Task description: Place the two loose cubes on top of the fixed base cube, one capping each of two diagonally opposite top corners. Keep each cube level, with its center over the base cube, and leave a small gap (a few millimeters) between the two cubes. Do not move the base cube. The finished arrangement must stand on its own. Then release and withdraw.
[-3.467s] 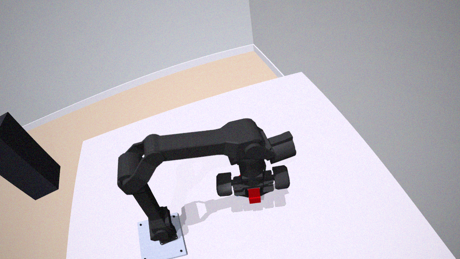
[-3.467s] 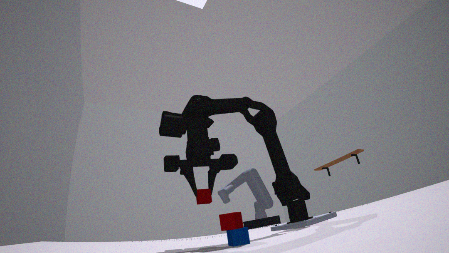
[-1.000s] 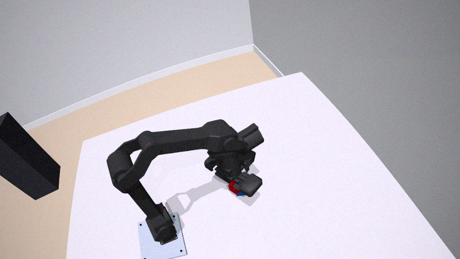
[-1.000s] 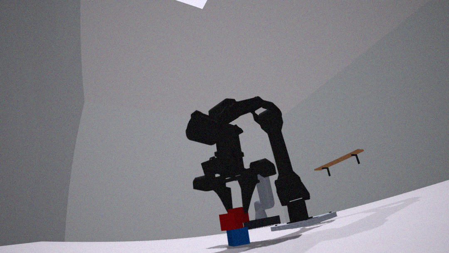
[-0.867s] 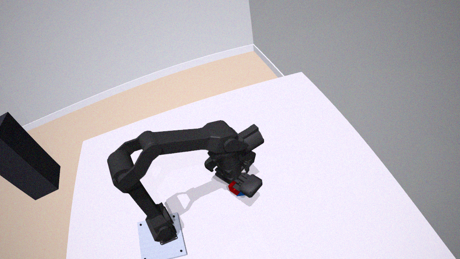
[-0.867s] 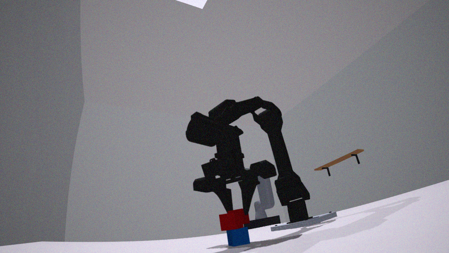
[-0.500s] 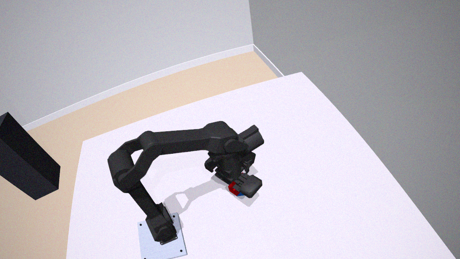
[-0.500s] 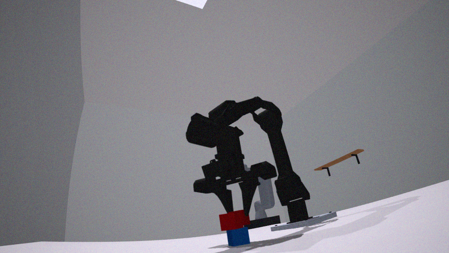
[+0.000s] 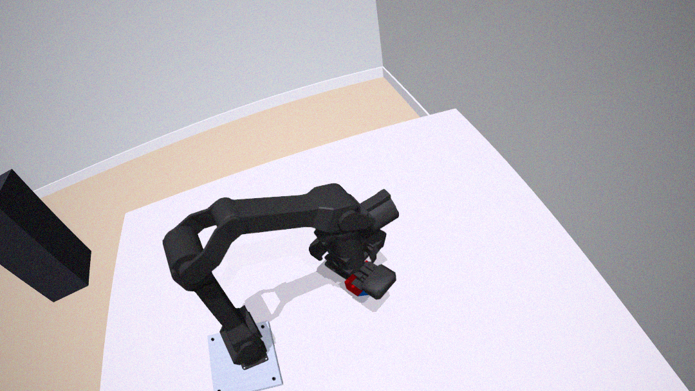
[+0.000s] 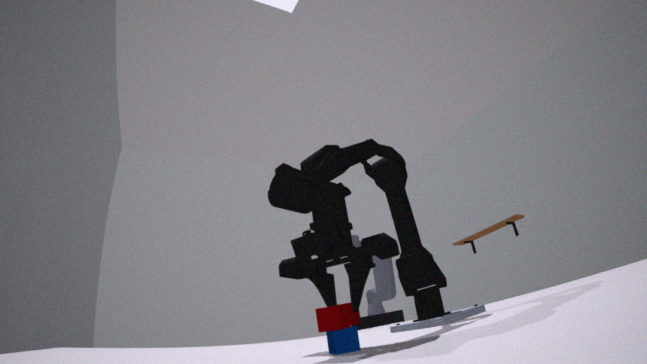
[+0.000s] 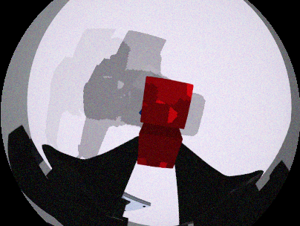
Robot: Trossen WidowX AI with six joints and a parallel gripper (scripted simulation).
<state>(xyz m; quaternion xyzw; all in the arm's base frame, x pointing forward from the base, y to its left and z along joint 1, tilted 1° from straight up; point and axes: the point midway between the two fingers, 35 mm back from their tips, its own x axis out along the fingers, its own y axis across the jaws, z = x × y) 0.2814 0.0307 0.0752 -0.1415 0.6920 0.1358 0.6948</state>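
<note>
Right now my gripper tip is 4 cm short of the red cube, 1 cm to the right of it and 1 cm above it. Round my gripper tip: blue base cube 4 cm below, 2 cm ahead, 1 cm to the left.
</note>
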